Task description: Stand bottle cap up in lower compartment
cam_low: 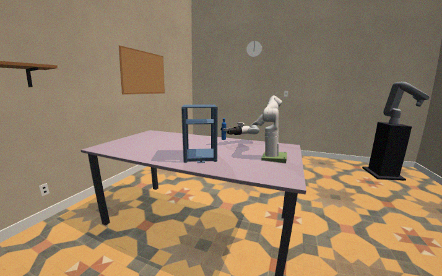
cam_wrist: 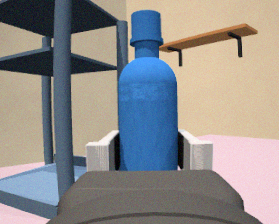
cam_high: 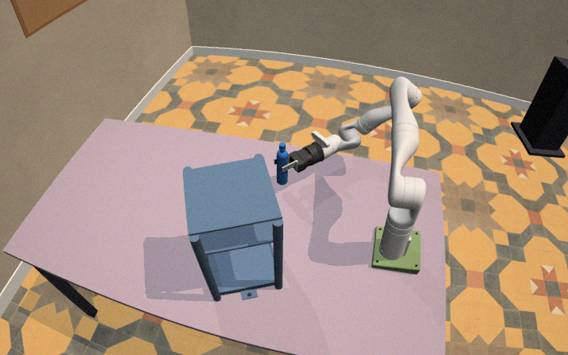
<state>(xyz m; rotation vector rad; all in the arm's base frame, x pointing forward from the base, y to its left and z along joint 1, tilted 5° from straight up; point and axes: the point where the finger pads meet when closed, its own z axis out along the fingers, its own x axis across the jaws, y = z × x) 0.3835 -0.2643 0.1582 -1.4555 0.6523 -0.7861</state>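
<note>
Right now my hand is 30 mm below the blue bottle. Round my hand: shelving unit 120 mm ahead, 330 mm to the left, 40 mm above.
</note>
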